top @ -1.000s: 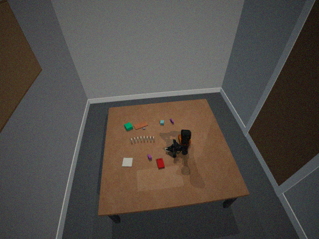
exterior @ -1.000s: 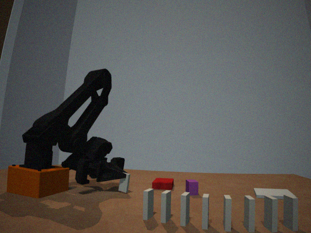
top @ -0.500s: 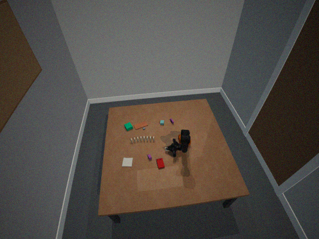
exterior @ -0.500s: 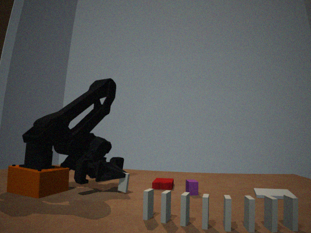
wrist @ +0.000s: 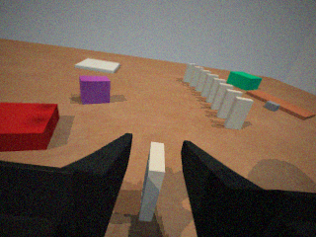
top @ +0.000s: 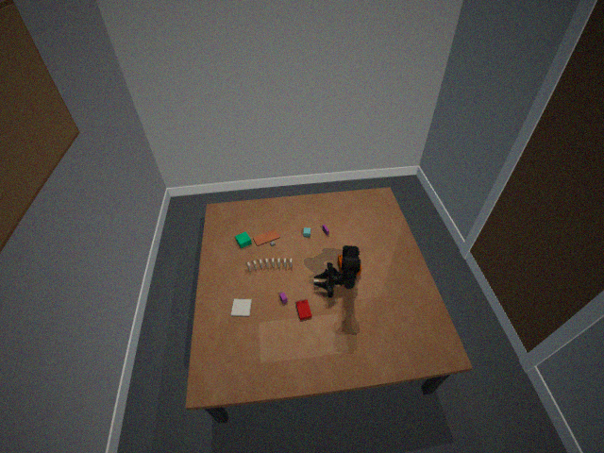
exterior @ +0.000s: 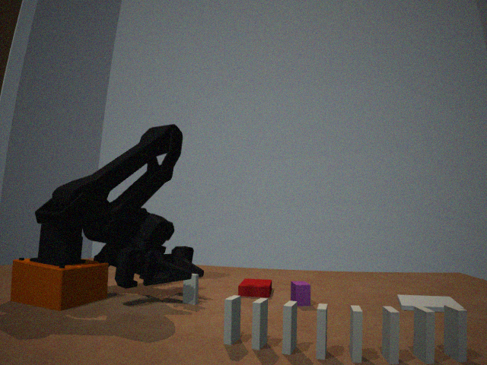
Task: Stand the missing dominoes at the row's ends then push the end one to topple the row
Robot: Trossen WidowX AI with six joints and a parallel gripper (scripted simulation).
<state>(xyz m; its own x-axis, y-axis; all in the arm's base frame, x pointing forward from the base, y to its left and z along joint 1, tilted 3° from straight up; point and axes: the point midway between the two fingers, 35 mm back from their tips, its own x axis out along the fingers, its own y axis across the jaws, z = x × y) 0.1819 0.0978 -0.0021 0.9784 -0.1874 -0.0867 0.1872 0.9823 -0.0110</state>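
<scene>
The red block lies 140 mm to the left of my gripper tip, 80 mm ahead of it and 40 mm below it. Also, from my gripper tip: small grey piece: 330 mm to the right, 200 mm ahead, 40 mm below; then teal cube: 380 mm to the right, 40 mm below, 20 mm behind; then purple cube: 170 mm ahead, 60 mm to the left, 30 mm below.
</scene>
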